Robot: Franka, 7 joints.
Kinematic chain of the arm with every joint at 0, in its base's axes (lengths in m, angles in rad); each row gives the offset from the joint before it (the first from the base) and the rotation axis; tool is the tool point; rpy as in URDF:
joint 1: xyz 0 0 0.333 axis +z
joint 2: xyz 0 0 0 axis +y
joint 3: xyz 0 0 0.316 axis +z
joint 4: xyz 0.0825 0 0 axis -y
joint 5: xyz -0.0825 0 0.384 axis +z
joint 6: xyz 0 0 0 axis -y
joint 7: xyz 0.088 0 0 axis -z
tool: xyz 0 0 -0.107 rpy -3.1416 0 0
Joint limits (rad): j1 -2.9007..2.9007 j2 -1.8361..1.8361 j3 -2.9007..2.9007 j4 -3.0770..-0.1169 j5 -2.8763..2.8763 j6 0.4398..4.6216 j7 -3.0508..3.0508
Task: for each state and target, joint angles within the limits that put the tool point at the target. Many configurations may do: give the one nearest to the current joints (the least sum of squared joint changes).
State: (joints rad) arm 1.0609 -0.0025 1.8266 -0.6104 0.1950 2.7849 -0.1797
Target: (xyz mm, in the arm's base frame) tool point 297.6 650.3 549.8
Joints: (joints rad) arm 0.3324 0.5780 1.0586 -1.4978 0.2217 2.5639 -0.1797
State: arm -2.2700 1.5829 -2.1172 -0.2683 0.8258 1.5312 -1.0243
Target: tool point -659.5 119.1 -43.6
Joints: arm -2.7975 1.8361 -1.2462 -0.7452 0.9160 1.4369 -1.0243
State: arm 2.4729 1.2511 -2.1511 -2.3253 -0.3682 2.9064 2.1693
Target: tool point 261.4 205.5 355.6
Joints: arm 2.8483 1.2289 -1.9536 -2.9994 -0.4385 2.8481 2.1693
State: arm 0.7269 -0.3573 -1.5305 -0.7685 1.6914 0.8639 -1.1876
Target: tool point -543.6 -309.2 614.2
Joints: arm 0.1641 -1.2598 -1.7626 -0.6210 1.7021 0.5061 -1.1876
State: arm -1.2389 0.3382 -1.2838 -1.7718 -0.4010 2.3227 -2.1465
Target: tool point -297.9 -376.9 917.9
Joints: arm -1.1728 -0.3161 -0.8002 -1.3838 -0.3934 2.3712 -2.1465
